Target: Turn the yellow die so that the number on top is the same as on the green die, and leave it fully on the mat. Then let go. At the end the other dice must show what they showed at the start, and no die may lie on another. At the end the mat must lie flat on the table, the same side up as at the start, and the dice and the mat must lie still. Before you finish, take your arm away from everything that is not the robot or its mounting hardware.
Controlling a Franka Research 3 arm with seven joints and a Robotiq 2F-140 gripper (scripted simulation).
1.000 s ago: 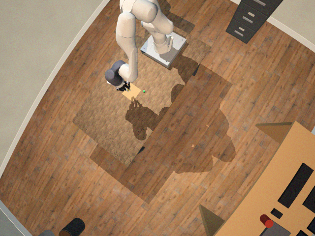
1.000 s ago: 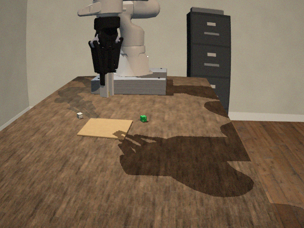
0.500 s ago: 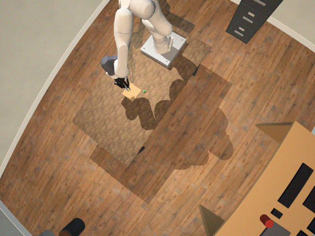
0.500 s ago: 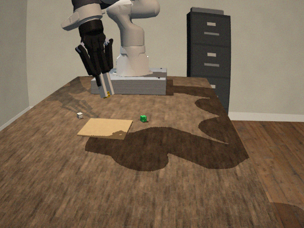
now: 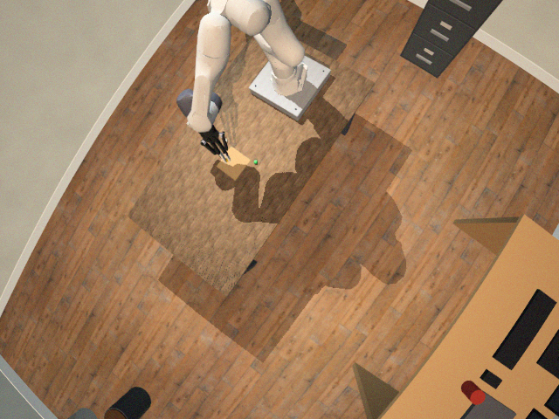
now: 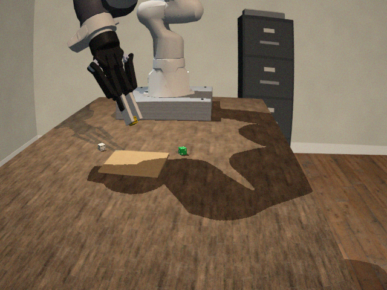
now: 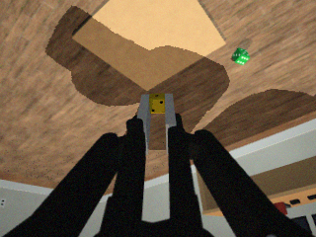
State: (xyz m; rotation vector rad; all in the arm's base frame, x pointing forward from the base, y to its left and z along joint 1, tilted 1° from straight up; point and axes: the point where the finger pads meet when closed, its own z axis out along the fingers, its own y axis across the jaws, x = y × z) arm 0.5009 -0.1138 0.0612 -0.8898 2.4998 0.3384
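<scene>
Right now the yellow die is 10 mm ahead of my hand, 10 mm to the left of it and 30 mm below it. From my hand the other things lie so: white die (100 mm behind, 90 mm to the right, 120 mm below); tan mat (10 mm to the left, 130 mm below); green die (50 mm behind, 120 mm to the left, 120 mm below).
</scene>
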